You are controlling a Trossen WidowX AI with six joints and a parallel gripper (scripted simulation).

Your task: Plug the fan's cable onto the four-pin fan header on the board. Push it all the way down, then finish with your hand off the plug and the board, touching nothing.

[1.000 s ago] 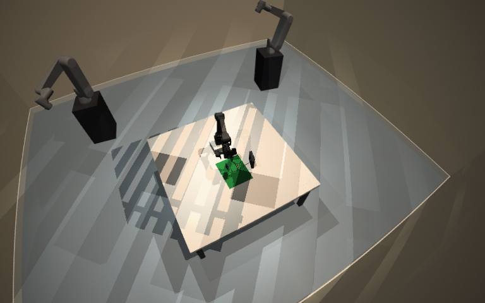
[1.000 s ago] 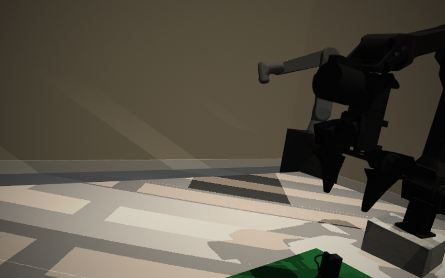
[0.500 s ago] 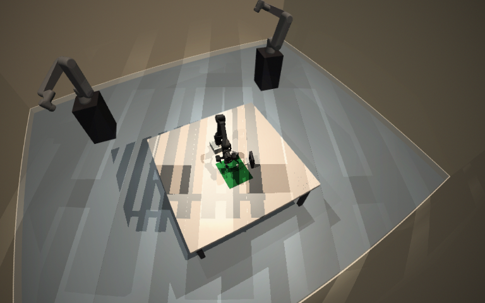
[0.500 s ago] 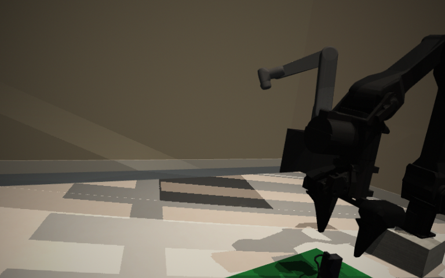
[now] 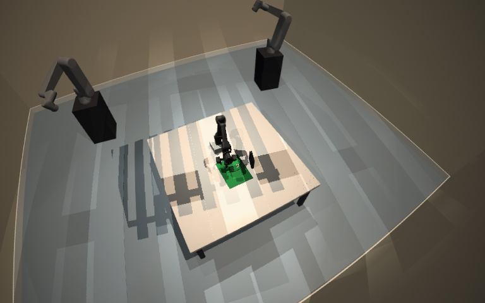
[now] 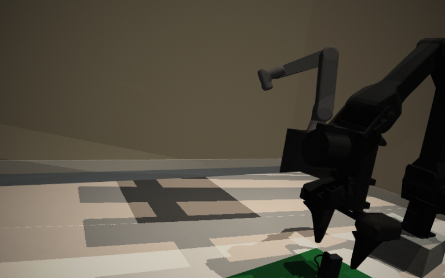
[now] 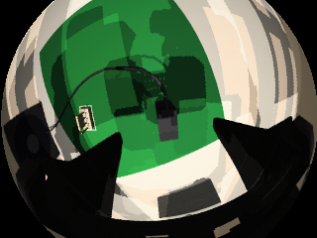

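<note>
My gripper tip is now 100 mm to the right of the pale four-pin fan header, 50 mm above it and 20 mm short of it. The rest, counted from my gripper tip: green board (70 mm ahead, 60 mm below, 50 mm to the left); black fan (230 mm to the left, 30 mm ahead, 10 mm above).
</note>
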